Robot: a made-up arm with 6 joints.
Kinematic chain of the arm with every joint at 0, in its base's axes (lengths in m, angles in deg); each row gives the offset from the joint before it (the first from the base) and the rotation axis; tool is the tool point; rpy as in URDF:
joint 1: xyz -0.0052 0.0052 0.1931 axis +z
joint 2: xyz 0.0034 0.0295 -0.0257 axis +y
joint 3: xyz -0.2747 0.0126 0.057 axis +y
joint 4: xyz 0.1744 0.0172 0.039 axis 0.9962 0 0.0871
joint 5: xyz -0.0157 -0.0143 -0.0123 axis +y
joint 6: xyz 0.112 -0.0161 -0.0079 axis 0.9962 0 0.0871
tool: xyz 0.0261 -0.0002 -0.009 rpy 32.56 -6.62 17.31
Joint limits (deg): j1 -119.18..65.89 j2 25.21..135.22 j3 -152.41..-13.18 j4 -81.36..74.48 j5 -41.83..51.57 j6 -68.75..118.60
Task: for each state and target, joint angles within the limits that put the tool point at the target. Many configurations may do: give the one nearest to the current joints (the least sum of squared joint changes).
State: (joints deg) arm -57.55 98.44 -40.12 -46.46 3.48 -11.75
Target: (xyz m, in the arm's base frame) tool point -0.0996 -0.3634 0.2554
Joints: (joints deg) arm -104.10 106.03 -64.36 -52.51 5.15 -13.24
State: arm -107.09 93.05 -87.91 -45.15 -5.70 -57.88
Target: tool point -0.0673 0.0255 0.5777
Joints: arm -119.18 44.04 -87.52 -57.90 42.74 -55.72
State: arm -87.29 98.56 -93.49 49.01 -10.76 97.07
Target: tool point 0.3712 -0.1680 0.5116
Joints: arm -33.98 104.30 -118.40 54.31 -1.93 95.87
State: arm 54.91 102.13 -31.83 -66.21 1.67 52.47
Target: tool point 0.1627 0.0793 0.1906
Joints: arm 32.16 90.60 -19.54 -64.22 22.01 51.17
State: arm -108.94 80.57 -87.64 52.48 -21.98 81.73
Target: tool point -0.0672 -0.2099 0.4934
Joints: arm -112.97 63.87 -65.09 55.27 -23.72 81.91
